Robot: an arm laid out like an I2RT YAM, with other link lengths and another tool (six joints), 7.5 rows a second.
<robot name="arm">
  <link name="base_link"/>
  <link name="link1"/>
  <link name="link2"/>
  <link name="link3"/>
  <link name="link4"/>
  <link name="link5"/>
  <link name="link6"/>
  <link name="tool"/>
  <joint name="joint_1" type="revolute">
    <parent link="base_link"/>
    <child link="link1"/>
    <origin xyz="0 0 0.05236" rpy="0 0 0"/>
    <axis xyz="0 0 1"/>
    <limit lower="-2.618" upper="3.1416"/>
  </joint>
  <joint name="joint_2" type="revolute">
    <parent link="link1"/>
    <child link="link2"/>
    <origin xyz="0.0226 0.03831 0.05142" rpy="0 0 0"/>
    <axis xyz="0 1 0"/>
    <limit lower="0" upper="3.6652"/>
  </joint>
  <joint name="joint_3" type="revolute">
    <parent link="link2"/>
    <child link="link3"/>
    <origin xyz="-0.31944 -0.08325 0" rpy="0 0 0"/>
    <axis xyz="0 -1 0"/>
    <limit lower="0" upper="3.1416"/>
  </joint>
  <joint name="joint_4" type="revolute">
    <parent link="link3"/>
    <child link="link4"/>
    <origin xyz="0.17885 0.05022 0.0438" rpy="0 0 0"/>
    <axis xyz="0 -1 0"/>
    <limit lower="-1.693" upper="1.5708"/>
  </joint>
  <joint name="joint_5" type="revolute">
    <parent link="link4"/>
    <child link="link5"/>
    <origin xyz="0.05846 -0.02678 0.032" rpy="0 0 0"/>
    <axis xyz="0 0 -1"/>
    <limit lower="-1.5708" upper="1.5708"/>
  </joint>
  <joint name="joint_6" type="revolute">
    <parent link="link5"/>
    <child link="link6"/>
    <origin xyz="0.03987 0 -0.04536" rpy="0 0 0"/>
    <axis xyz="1 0 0"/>
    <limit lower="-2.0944" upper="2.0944"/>
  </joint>
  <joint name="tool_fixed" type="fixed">
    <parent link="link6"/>
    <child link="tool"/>
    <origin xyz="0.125 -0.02 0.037" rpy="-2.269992 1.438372 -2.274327"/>
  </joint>
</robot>
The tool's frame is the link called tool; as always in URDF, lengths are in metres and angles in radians.
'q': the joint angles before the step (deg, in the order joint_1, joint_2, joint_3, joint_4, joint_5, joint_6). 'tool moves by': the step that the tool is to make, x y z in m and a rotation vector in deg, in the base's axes. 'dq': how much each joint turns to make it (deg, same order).
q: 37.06 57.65 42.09 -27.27 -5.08 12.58
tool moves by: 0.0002 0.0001 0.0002 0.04 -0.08 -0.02
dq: 0.03 0.00 -0.02 0.11 0.05 0.02
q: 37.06 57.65 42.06 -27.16 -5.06 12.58
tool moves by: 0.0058 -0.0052 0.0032 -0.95 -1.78 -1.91
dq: 0.00 0.00 0.01 0.84 2.64 -0.07
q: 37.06 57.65 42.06 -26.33 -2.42 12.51
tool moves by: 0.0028 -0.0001 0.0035 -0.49 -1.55 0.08
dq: 0.01 -0.01 0.02 0.88 0.83 -1.04
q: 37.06 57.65 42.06 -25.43 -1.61 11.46
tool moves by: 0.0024 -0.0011 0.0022 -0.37 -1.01 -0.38
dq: -0.03 0.02 0.00 0.60 0.85 -0.46
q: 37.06 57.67 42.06 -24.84 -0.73 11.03
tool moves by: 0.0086 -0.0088 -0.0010 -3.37 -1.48 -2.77
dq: 0.00 1.08 0.01 0.24 4.43 -0.90
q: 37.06 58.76 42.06 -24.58 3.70 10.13
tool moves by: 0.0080 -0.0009 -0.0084 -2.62 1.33 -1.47
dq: 0.01 2.85 0.01 0.19 1.96 0.06
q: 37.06 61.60 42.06 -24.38 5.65 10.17
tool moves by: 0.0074 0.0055 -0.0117 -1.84 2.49 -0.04
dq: -0.02 3.73 0.00 0.63 -0.01 0.04
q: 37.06 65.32 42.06 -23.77 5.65 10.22
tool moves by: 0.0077 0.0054 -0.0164 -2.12 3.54 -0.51
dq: 0.03 4.63 0.02 0.44 0.02 0.70
